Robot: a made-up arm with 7 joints. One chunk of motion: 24 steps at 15 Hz.
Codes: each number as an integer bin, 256 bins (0 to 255) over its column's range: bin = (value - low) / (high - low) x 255, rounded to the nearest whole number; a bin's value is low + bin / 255 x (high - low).
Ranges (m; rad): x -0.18..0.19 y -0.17..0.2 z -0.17..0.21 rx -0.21..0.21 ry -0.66..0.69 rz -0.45..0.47
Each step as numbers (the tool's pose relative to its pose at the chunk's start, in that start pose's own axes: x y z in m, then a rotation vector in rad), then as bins.
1 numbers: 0.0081 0.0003 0.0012 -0.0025 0.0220 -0.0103
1 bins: 130 117 115 126 129 122
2 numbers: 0.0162 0.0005 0.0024 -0.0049 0.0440 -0.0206
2 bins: 135 118 116 125 133 119
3 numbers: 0.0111 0.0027 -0.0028 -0.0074 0.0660 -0.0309
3 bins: 132 119 112 123 137 116
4 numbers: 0.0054 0.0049 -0.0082 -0.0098 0.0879 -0.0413
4 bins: 128 121 109 122 141 113
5 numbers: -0.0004 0.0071 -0.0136 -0.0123 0.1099 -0.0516
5 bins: 124 122 105 120 145 110
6 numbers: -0.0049 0.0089 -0.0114 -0.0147 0.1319 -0.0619
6 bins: 121 123 106 119 150 108
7 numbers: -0.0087 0.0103 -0.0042 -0.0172 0.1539 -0.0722
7 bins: 118 124 111 117 154 105
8 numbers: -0.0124 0.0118 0.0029 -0.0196 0.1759 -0.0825
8 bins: 116 125 116 116 158 102
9 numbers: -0.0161 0.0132 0.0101 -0.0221 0.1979 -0.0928
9 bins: 113 126 121 114 162 99
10 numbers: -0.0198 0.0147 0.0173 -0.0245 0.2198 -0.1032
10 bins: 110 127 126 113 166 96
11 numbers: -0.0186 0.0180 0.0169 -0.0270 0.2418 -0.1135
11 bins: 111 130 125 111 170 93
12 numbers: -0.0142 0.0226 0.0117 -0.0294 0.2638 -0.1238
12 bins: 114 133 122 110 174 90
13 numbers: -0.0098 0.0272 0.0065 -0.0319 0.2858 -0.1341
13 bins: 117 136 118 108 179 88
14 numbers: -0.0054 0.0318 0.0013 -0.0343 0.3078 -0.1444
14 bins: 120 139 115 107 183 85
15 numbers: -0.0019 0.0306 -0.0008 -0.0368 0.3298 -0.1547
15 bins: 123 138 114 105 187 82
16 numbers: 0.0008 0.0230 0.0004 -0.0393 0.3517 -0.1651
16 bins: 125 133 114 104 191 79
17 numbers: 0.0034 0.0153 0.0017 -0.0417 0.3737 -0.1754
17 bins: 126 128 115 102 195 76
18 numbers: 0.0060 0.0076 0.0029 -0.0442 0.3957 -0.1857
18 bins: 128 122 116 101 199 73
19 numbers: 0.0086 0.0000 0.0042 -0.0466 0.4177 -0.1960
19 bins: 130 117 117 99 204 70
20 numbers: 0.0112 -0.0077 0.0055 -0.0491 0.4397 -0.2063
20 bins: 132 112 118 98 208 68
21 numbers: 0.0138 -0.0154 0.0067 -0.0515 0.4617 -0.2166
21 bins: 134 107 119 96 212 65
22 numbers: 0.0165 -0.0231 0.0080 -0.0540 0.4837 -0.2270
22 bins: 135 101 119 95 216 62
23 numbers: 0.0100 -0.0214 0.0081 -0.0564 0.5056 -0.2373
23 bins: 131 102 120 93 220 59
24 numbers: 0.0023 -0.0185 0.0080 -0.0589 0.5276 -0.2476
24 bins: 126 104 119 92 224 56
